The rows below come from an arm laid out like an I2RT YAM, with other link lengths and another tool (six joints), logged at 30 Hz.
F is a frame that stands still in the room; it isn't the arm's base.
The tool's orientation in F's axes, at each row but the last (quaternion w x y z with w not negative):
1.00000 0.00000 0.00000 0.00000
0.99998 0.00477 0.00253 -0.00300
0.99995 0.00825 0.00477 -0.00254
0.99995 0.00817 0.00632 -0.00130
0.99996 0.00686 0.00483 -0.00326
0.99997 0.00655 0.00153 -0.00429
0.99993 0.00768 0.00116 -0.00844
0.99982 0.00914 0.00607 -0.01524
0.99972 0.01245 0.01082 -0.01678
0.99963 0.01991 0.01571 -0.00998
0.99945 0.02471 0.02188 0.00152
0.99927 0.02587 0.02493 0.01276
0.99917 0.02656 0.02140 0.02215
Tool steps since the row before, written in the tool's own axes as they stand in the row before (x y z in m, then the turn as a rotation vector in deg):
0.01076 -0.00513 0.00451 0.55 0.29 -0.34
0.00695 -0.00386 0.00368 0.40 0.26 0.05
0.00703 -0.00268 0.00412 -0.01 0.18 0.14
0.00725 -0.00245 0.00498 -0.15 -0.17 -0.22
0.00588 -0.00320 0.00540 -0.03 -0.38 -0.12
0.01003 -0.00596 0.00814 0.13 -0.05 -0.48
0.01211 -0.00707 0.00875 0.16 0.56 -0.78
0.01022 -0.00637 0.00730 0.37 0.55 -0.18
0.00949 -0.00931 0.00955 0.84 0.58 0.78
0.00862 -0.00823 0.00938 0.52 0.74 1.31
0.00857 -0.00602 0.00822 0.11 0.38 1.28
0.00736 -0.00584 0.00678 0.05 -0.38 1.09
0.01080 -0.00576 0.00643 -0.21 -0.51 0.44
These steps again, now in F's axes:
0.01076 -0.00513 0.00451 0.55 0.29 -0.34
0.00695 -0.00394 0.00361 0.40 0.26 0.05
0.00705 -0.00278 0.00401 -0.01 0.18 0.14
0.00731 -0.00255 0.00485 -0.15 -0.17 -0.22
0.00591 -0.00331 0.00530 -0.03 -0.38 -0.12
0.01000 -0.00615 0.00803 0.13 -0.04 -0.48
0.01201 -0.00741 0.00861 0.17 0.57 -0.77
0.01011 -0.00681 0.00706 0.38 0.54 -0.17
0.00937 -0.00986 0.00911 0.88 0.53 0.78
0.00874 -0.00876 0.00877 0.58 0.68 1.32
0.00893 -0.00638 0.00753 0.17 0.32 1.29
0.00783 -0.00598 0.00609 0.11 -0.43 1.06
0.01131 -0.00559 0.00565 -0.17 -0.54 0.42

